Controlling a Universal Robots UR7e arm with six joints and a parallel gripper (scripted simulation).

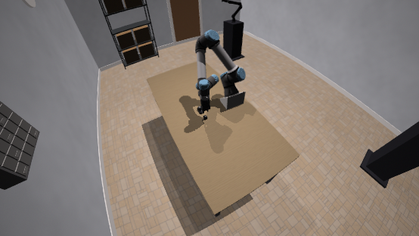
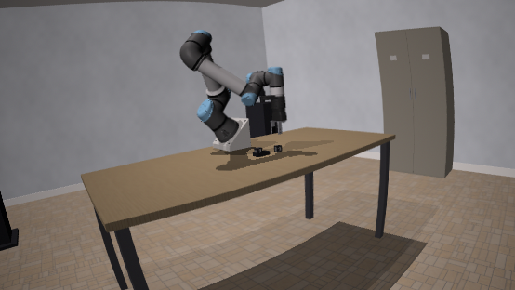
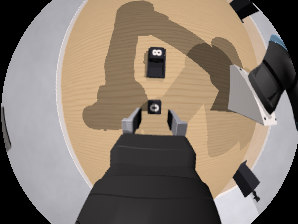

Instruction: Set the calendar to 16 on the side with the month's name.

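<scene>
Right now the black date cube is 90 mm below my hand. From my hand the other things lie so: dark calendar tray (20 mm behind, 100 mm to the right, 100 mm below).
</scene>
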